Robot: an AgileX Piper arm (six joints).
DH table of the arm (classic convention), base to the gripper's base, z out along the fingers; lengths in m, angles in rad. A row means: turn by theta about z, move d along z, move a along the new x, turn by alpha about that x. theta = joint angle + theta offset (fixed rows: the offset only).
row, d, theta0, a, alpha
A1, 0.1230, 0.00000, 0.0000, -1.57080
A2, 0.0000, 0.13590, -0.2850, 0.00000
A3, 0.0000, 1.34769, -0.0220, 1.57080
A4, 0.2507, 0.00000, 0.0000, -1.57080
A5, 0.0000, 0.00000, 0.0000, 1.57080
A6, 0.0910, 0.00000, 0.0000, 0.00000
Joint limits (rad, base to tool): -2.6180..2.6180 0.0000..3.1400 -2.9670..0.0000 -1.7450..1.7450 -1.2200..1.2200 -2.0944..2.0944
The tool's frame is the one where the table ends.
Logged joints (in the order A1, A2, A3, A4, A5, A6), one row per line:
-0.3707 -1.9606 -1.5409 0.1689 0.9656 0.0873
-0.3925 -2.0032 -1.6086 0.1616 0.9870 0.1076
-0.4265 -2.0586 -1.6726 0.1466 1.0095 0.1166
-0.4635 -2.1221 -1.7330 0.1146 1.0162 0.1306
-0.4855 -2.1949 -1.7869 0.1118 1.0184 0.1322
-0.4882 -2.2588 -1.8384 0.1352 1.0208 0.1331
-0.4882 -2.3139 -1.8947 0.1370 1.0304 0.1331
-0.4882 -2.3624 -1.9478 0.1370 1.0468 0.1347
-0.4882 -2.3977 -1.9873 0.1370 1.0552 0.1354
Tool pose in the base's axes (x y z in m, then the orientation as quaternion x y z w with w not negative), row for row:
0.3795 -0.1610 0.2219 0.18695 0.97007 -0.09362 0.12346
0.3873 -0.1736 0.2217 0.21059 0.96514 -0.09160 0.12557
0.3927 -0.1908 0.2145 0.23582 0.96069 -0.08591 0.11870
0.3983 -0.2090 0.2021 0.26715 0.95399 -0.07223 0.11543
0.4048 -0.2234 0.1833 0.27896 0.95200 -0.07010 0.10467
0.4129 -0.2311 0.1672 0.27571 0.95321 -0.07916 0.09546
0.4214 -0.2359 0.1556 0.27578 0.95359 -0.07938 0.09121
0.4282 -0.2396 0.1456 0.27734 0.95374 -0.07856 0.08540
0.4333 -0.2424 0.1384 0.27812 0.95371 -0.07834 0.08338
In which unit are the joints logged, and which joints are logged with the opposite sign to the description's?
The joints are logged in radians. Opposite sign: A2, A4.
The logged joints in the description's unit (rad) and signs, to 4 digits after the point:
-0.3707 1.9606 -1.5409 -0.1689 0.9656 0.0873
-0.3925 2.0032 -1.6086 -0.1616 0.9870 0.1076
-0.4265 2.0586 -1.6726 -0.1466 1.0095 0.1166
-0.4635 2.1221 -1.7330 -0.1146 1.0162 0.1306
-0.4855 2.1949 -1.7869 -0.1118 1.0184 0.1322
-0.4882 2.2588 -1.8384 -0.1352 1.0208 0.1331
-0.4882 2.3139 -1.8947 -0.1370 1.0304 0.1331
-0.4882 2.3624 -1.9478 -0.1370 1.0468 0.1347
-0.4882 2.3977 -1.9873 -0.1370 1.0552 0.1354

